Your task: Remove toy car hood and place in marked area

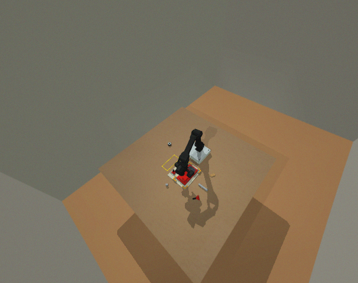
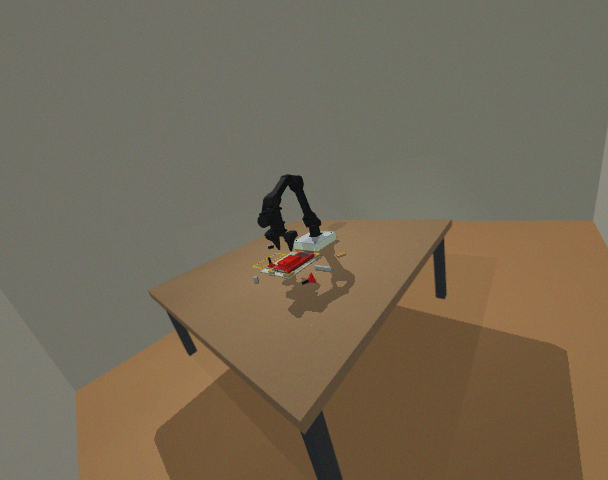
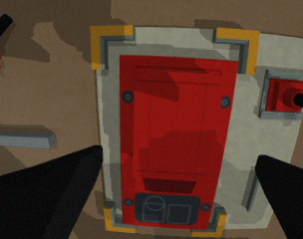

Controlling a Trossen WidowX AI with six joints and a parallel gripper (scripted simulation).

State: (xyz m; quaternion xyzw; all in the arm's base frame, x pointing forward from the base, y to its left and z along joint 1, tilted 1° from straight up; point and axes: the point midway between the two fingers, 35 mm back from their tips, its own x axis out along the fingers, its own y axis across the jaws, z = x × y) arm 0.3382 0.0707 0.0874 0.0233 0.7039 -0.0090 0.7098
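Right now my gripper tip is 60 mm above the hood. Round my gripper tip: tan piece 190 mm to the left, 190 mm behind, 100 mm below; then small grey piece 160 mm ahead, 90 mm below, 80 mm to the right; then grey bar 190 mm to the left, 90 mm below, 30 mm behind.
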